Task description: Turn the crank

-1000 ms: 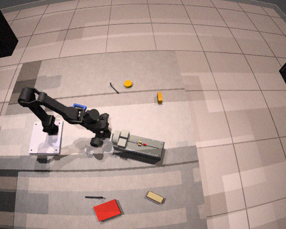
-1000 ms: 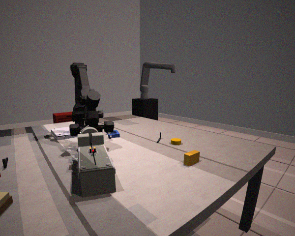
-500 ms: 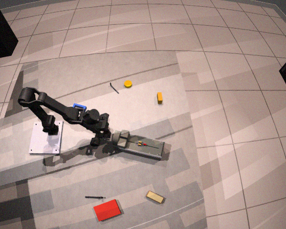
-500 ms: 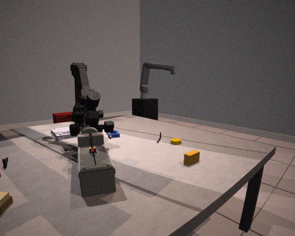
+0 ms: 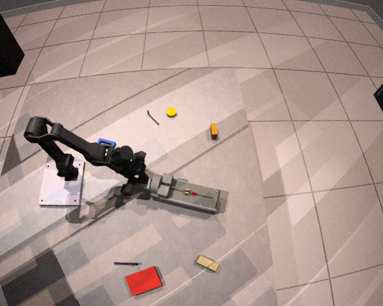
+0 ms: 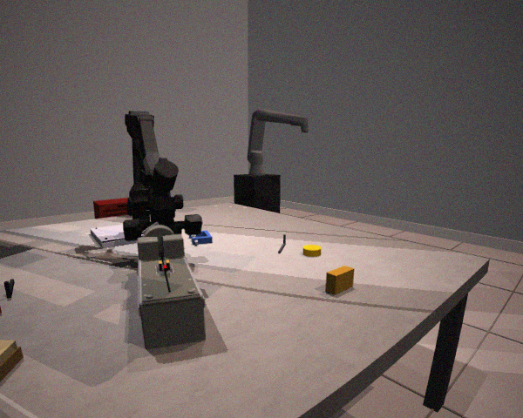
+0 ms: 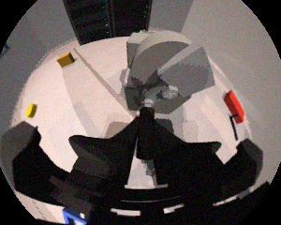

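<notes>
Now: gripper tip 20 mm past the dark crank handle, 10 mm to the right of it and 20 mm below it. From my gripper tip the other things lie so: blue block (210 mm behind, 200 mm to the left, 30 mm below); then bent black rod (360 mm to the left, 30 mm below); then red pointer (180 mm ahead, 70 mm to the right, 40 mm above).
</notes>
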